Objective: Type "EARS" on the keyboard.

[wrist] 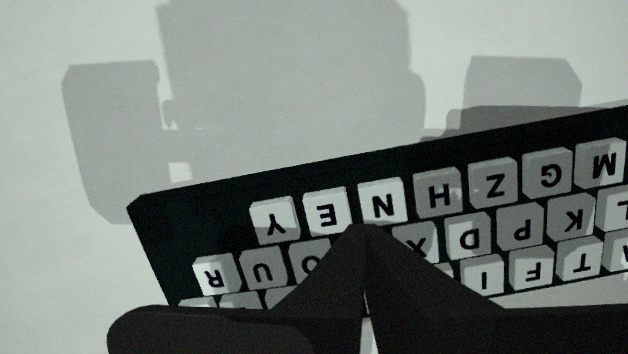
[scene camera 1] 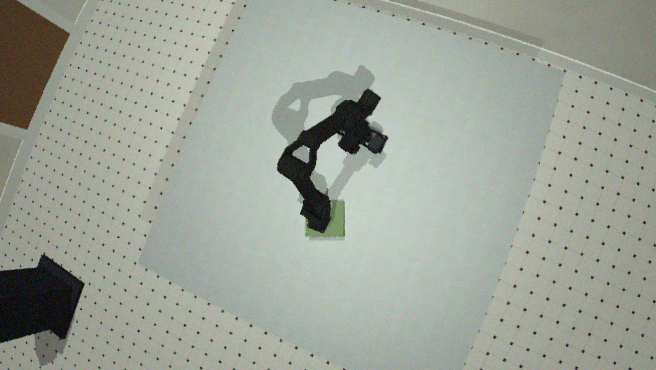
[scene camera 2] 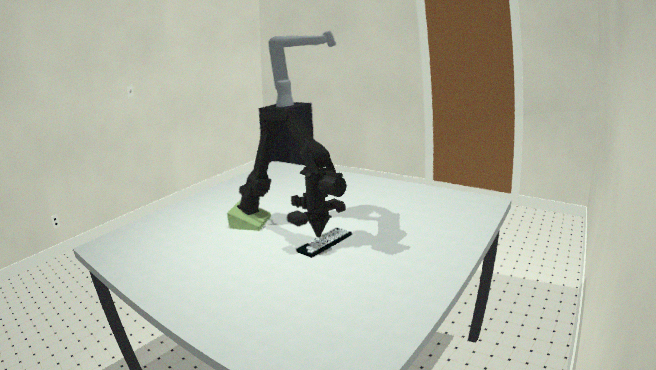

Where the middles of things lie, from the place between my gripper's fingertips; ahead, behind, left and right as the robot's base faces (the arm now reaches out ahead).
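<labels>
The black keyboard point(scene camera 2: 303, 250) is 10 mm ahead of my hand and 10 mm to the left of it, and it sits 20 mm below the hand.
</labels>
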